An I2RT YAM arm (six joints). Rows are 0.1 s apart.
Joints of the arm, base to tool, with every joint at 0 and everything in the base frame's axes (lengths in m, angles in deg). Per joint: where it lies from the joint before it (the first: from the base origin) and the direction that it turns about. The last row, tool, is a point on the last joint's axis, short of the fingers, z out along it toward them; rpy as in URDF.
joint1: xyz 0 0 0.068 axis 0 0 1
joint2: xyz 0.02 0.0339 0.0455 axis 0 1 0
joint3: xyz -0.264 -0.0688 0 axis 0 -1 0
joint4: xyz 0.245 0.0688 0.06 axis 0 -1 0
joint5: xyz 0.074 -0.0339 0.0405 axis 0 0 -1
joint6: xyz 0.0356 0 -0.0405 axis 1 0 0
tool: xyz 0 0 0 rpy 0 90 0
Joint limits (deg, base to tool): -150..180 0..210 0..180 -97..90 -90..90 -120..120
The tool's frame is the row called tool.
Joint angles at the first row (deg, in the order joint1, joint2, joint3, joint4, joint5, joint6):
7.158 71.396 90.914 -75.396 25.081 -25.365
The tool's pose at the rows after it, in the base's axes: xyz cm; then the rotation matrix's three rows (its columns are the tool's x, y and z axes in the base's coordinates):
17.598, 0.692, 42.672; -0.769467, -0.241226, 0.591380; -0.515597, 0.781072, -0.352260; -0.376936, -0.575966, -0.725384
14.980, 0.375, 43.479; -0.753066, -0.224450, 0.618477; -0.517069, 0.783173, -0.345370; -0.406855, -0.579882, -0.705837
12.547, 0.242, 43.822; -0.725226, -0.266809, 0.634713; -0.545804, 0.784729, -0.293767; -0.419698, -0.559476, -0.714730
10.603, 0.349, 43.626; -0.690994, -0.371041, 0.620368; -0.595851, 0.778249, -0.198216; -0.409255, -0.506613, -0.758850
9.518, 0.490, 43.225; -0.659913, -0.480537, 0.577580; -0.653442, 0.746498, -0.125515; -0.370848, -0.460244, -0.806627
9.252, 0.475, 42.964; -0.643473, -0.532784, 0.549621; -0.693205, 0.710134, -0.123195; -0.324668, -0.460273, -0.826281
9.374, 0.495, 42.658; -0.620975, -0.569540, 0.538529; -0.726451, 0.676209, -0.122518; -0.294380, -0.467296, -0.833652
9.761, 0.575, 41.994; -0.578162, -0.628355, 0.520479; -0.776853, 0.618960, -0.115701; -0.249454, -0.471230, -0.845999
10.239, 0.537, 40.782; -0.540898, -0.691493, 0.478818; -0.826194, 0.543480, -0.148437; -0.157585, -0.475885, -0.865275
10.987, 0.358, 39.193; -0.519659, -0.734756, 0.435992; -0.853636, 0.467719, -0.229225; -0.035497, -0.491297, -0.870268
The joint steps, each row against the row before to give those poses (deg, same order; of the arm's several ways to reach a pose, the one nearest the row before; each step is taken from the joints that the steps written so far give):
0.001 -5.071 0.001 -2.383 -0.043 -1.944
-0.002 -4.218 0.000 -2.076 -0.220 -0.199
-0.022 -3.652 -0.002 -2.906 -3.082 -1.573
0.026 -2.445 -0.042 -4.198 -5.833 -2.598
-0.005 -0.854 -0.021 -4.087 -4.571 -3.589
-0.018 -0.022 -0.177 -1.813 -0.348 -2.991
-0.020 -0.021 -0.786 0.000 -0.130 -2.709
-0.005 0.000 -1.813 0.590 -0.527 -4.331
0.003 -0.023 -3.106 0.219 1.597 -5.003
-0.023 0.000 -4.261 1.354 4.414 -4.373

